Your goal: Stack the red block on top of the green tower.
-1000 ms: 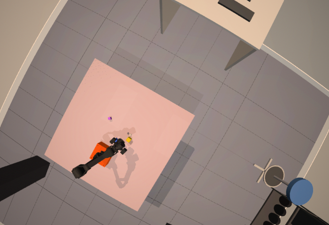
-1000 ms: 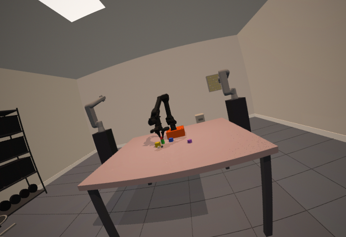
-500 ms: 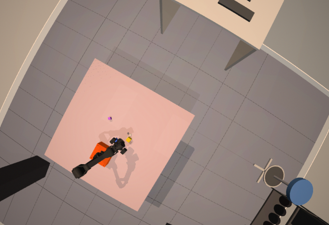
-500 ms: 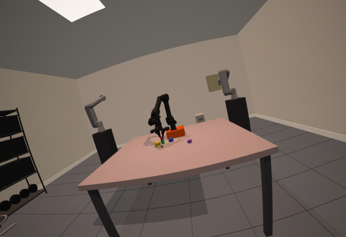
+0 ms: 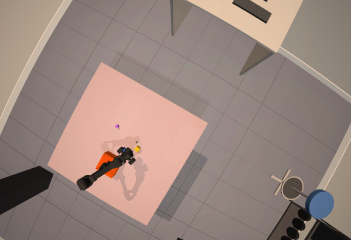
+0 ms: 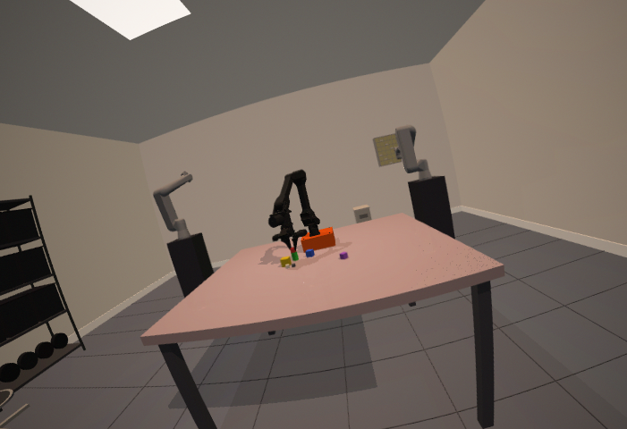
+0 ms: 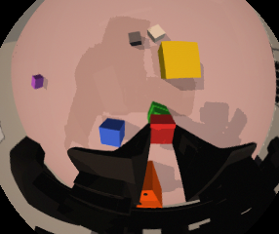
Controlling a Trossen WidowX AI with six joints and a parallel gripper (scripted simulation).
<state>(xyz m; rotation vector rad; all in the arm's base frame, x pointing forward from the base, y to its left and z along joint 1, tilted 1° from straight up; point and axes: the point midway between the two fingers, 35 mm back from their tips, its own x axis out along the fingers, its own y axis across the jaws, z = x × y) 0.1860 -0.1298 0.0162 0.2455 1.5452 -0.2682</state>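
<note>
The red block is right at my gripper tip. The rest, counted from my gripper tip: yellow block 60 mm ahead, 50 mm to the right, 30 mm below; then purple block 250 mm to the left, 180 mm ahead, 40 mm below; then blue block 80 mm to the left, 40 mm below, 10 mm behind.
</note>
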